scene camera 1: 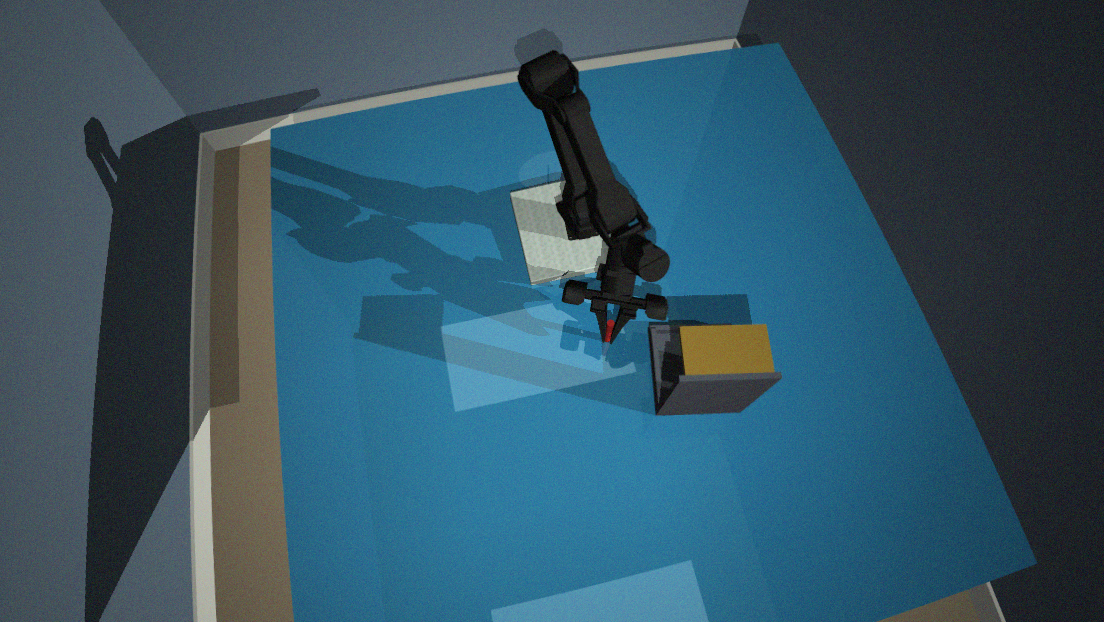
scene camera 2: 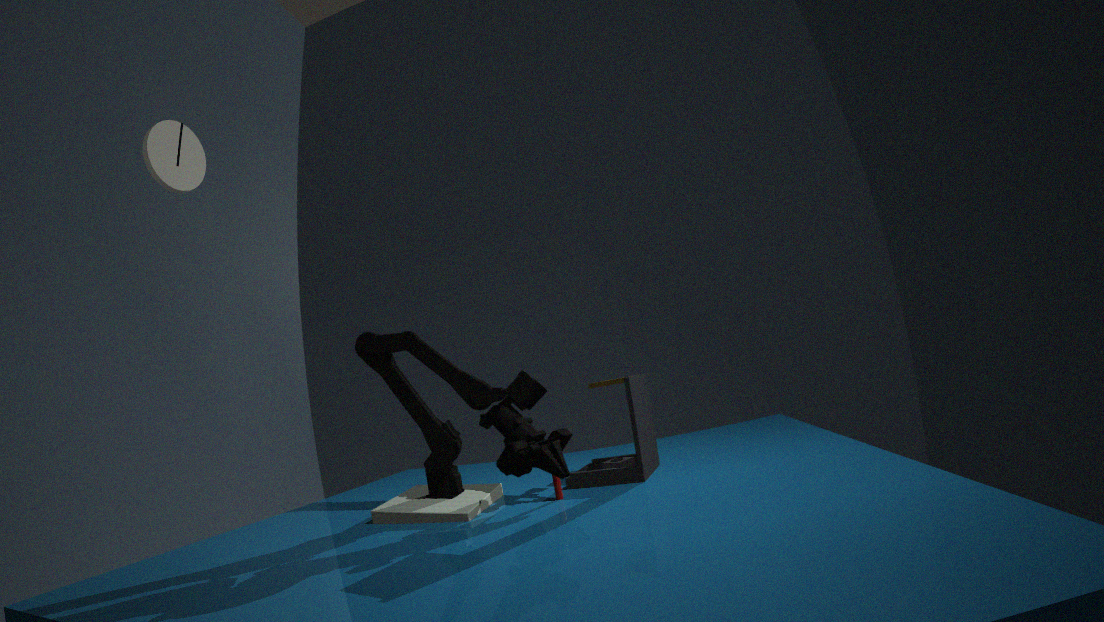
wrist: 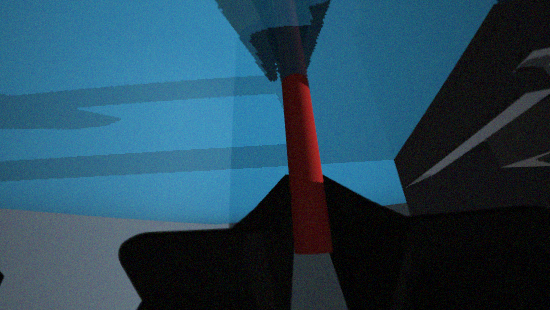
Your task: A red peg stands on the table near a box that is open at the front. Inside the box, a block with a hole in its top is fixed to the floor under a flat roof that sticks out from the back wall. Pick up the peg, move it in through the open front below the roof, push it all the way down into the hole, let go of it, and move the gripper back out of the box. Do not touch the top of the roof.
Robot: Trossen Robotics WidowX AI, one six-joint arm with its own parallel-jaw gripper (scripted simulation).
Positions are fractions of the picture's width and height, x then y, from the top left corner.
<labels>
gripper: scene camera 1 0.55, 0.55; scene camera 2 0.51, 0.77; wrist 0.55, 0.59
</labels>
